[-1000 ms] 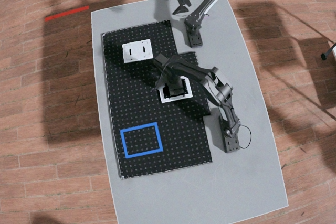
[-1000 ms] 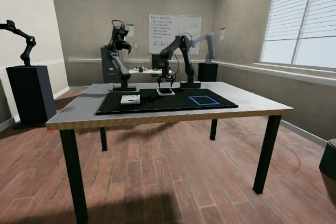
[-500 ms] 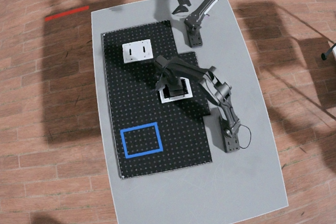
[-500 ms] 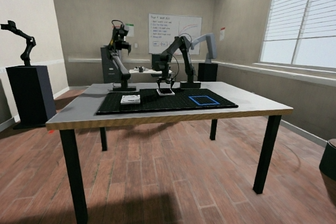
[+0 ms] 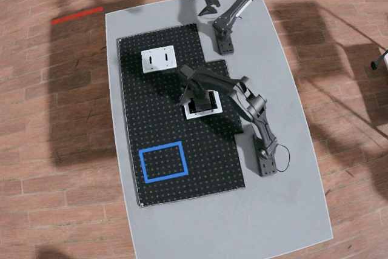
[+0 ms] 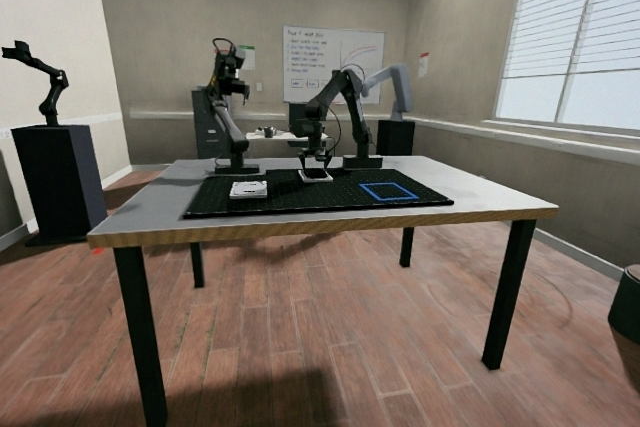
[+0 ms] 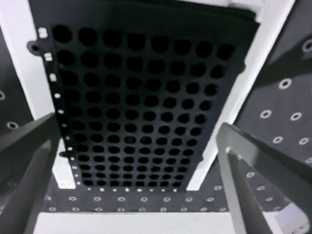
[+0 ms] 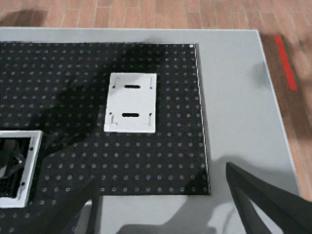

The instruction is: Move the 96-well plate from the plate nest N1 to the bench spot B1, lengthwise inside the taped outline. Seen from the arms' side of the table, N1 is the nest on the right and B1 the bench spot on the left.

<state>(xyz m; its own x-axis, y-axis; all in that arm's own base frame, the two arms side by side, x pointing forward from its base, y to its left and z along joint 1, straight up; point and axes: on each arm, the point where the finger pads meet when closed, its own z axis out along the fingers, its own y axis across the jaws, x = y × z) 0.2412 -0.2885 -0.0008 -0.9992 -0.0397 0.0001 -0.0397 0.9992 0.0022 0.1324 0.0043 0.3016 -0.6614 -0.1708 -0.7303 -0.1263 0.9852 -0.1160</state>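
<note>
Now: the black 96-well plate 1 cm below my left hand.
</note>
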